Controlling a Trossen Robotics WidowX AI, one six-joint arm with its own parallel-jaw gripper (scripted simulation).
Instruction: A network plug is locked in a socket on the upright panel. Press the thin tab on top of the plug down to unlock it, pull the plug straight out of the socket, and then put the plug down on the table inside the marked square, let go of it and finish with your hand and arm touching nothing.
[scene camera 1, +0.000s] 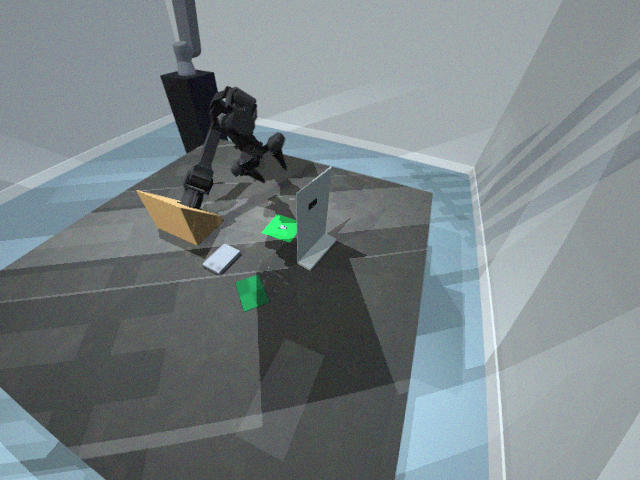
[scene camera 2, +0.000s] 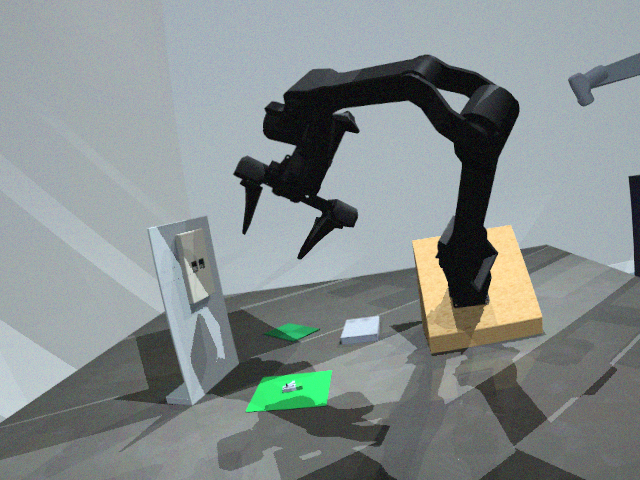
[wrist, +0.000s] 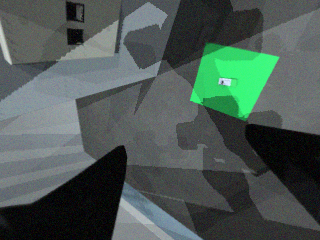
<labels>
My gripper shows in scene camera 1, in scene camera 2 and in the wrist view (185, 141). One and the same spot on a grey panel: (scene camera 2: 186, 268) is (wrist: 74, 59). The same spot on my gripper: (scene camera 1: 254, 173) is (scene camera 2: 311, 231).
</labels>
